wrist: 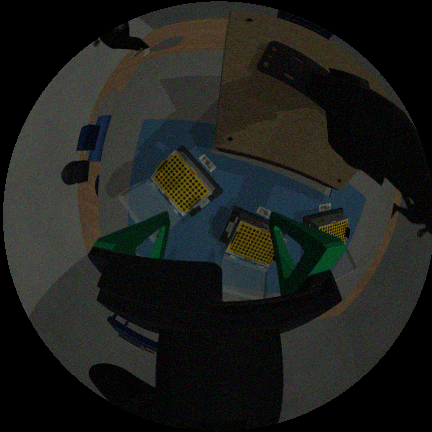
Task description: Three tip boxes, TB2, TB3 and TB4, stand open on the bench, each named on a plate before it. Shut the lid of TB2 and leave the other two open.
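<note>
Three tip boxes with yellow racks stand open in the wrist view: a left box, turned at an angle, a middle box and a right box. Their clear lids, the left lid, the middle lid and the right lid, hang open on the sides away from the name plates. The left plate, middle plate and right plate are too small to read, so I cannot tell which box is TB2. My gripper is open and empty above the bench; its right finger hides part of the middle box.
The boxes stand on a blue mat. A brown board lies beyond them, with the black arm over its right part. A blue object and a dark round object are at the left, near the wooden table edge.
</note>
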